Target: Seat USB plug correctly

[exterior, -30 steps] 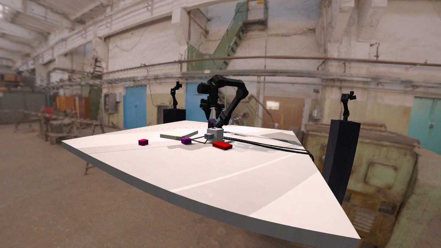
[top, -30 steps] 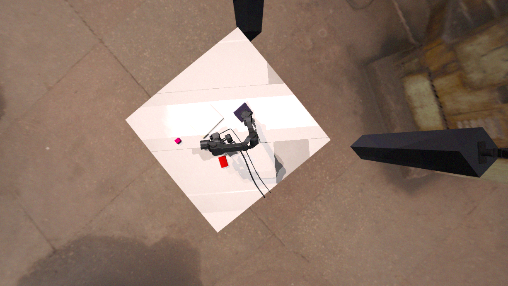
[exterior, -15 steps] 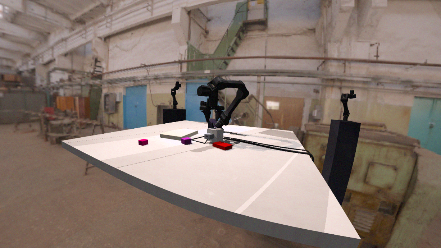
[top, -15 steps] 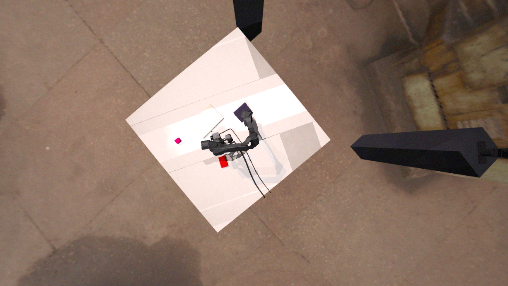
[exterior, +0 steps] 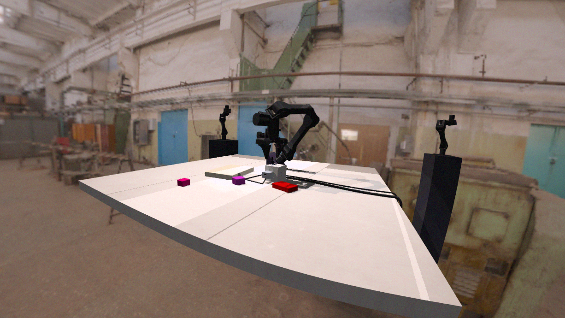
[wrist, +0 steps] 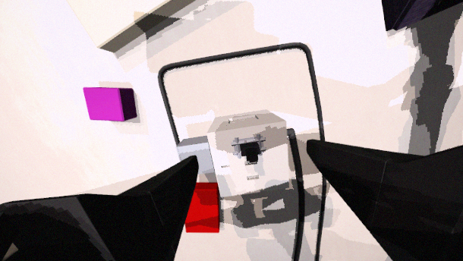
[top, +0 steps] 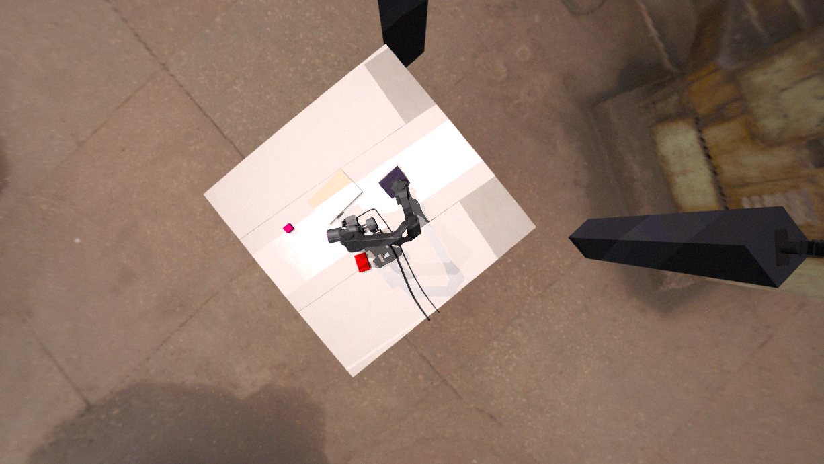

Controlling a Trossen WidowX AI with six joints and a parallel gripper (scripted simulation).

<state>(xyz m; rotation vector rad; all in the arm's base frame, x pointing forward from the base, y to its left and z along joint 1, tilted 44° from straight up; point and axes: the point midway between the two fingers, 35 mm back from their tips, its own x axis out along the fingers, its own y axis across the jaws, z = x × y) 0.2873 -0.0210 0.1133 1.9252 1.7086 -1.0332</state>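
Now: the USB socket 1 cm to the left of my gripper tip and 4 cm below it. Also, from my gripper tip: purple block: 15 cm ahead, 10 cm to the right, 9 cm below; then red block: 12 cm ahead, 11 cm to the left, 10 cm below; then dark USB plug: 1 cm below.
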